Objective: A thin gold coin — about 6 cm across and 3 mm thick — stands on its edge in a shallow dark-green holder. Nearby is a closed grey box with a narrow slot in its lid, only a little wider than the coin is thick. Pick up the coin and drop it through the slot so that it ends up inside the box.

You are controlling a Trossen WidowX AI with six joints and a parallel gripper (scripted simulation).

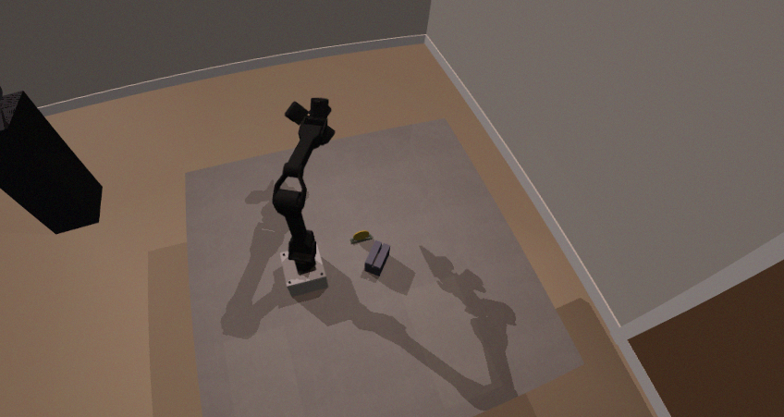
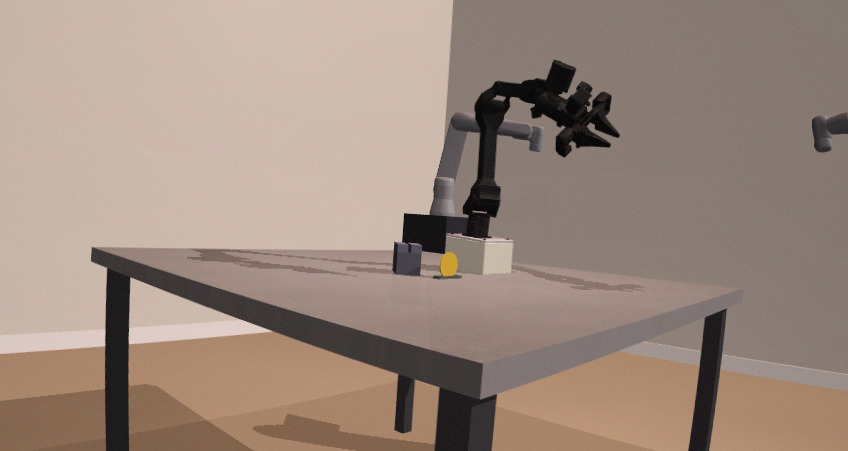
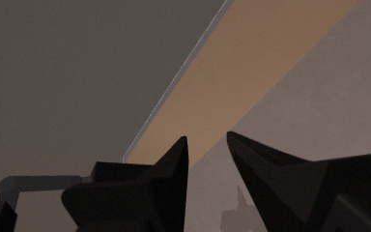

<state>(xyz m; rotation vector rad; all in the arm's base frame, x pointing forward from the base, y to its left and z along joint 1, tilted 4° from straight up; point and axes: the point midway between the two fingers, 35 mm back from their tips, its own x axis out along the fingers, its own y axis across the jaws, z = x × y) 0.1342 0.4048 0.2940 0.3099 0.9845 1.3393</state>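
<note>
Now: the gold coin 10 cm ahead of my gripper tip, 37 cm to the right of it and 31 cm below it.
</note>
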